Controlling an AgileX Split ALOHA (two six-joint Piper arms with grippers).
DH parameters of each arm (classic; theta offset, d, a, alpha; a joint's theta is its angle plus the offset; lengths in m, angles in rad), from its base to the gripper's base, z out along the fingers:
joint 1: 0 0.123 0 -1.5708
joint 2: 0.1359 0 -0.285 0
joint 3: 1.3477 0 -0.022 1.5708
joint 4: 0 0.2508 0 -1.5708
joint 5: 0 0 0.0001 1.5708
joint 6: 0 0.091 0 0
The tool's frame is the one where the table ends.
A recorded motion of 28 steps. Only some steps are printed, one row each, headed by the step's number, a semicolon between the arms.
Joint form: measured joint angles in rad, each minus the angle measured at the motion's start. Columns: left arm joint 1, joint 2, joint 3, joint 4, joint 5, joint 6; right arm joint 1, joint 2, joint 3, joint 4, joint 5, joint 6.
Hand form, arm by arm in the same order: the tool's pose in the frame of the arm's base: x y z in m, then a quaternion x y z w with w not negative. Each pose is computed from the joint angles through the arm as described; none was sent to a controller.
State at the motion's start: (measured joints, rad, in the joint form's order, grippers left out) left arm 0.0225 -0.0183 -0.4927 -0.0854 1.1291 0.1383; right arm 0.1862 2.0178 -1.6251 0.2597 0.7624 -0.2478
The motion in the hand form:
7: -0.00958 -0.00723 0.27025 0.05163 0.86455 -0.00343 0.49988; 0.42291 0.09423 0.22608 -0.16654 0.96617 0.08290 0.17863
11: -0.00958 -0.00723 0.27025 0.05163 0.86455 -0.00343 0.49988; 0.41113 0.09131 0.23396 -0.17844 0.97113 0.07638 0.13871
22: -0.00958 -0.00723 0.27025 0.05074 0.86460 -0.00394 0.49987; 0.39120 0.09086 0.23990 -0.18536 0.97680 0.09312 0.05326
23: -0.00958 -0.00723 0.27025 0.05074 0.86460 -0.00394 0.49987; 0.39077 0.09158 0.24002 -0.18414 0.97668 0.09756 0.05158
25: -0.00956 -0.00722 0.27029 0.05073 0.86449 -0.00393 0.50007; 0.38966 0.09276 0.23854 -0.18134 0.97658 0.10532 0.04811
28: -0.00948 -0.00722 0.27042 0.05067 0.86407 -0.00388 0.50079; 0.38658 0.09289 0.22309 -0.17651 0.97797 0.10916 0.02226
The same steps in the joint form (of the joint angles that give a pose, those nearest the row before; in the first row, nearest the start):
7: 0.0000 0.0000 0.0000 0.0000 -0.0039 -0.0040; 0.0000 -0.0089 0.0000 -0.0607 0.1562 0.0000
11: 0.0000 0.0000 0.0000 0.0000 -0.0039 -0.0040; 0.0000 -0.0349 0.0000 -0.0838 0.2633 0.0000
22: 0.0001 0.0000 0.0000 0.0000 -0.0039 -0.0060; 0.0000 -0.0562 0.0000 -0.0611 0.4578 0.0000
23: 0.0001 0.0000 0.0000 0.0000 -0.0039 -0.0060; 0.0000 -0.0562 0.0000 -0.0520 0.4614 0.0000
25: 0.0000 0.0000 0.0000 0.0000 -0.0043 -0.0061; 0.0000 -0.0562 0.0069 -0.0356 0.4619 0.0000
28: 0.0000 0.0000 0.0000 0.0000 -0.0060 -0.0060; 0.0000 -0.0395 0.0422 -0.0273 0.4620 0.0018

